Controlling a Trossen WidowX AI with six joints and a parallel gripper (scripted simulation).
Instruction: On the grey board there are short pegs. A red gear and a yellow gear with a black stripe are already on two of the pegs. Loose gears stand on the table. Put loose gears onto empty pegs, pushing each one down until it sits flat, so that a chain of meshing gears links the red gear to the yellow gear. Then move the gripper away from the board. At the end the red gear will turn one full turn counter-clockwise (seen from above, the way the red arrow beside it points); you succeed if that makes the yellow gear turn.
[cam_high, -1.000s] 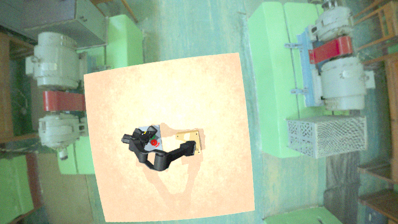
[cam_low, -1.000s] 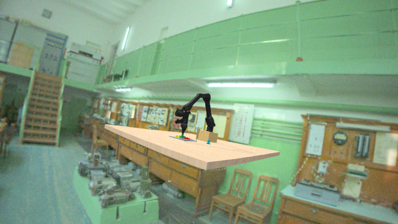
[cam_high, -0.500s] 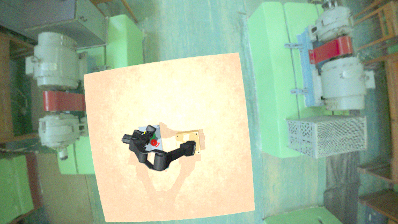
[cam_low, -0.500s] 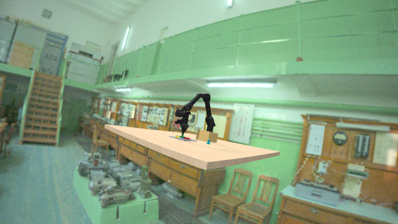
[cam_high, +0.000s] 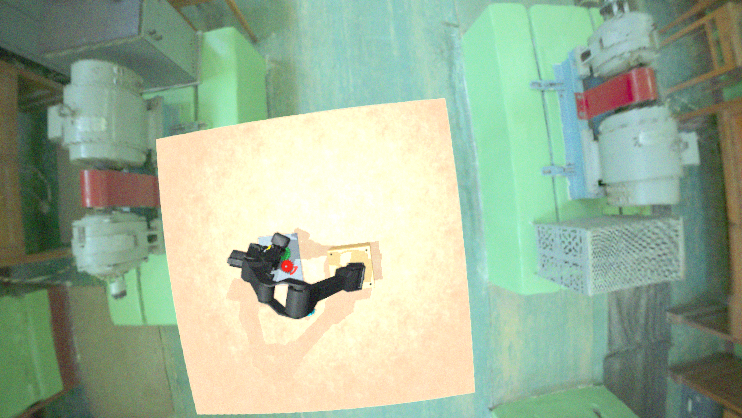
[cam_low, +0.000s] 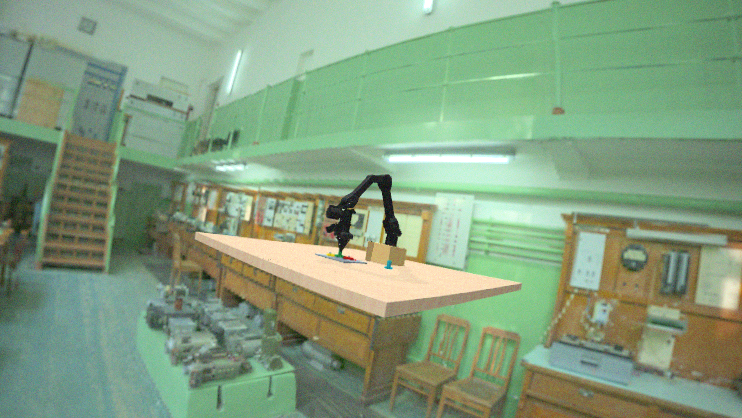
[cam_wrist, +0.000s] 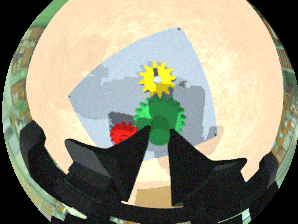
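The green gear is 1 cm below my gripper tip. Also, from my gripper tip: yellow gear (5 cm ahead, 1 cm to the right, 2 cm below); small blue gear (10 cm behind, 25 cm to the left, 2 cm below); red gear (2 cm behind, 5 cm to the left, 2 cm below).
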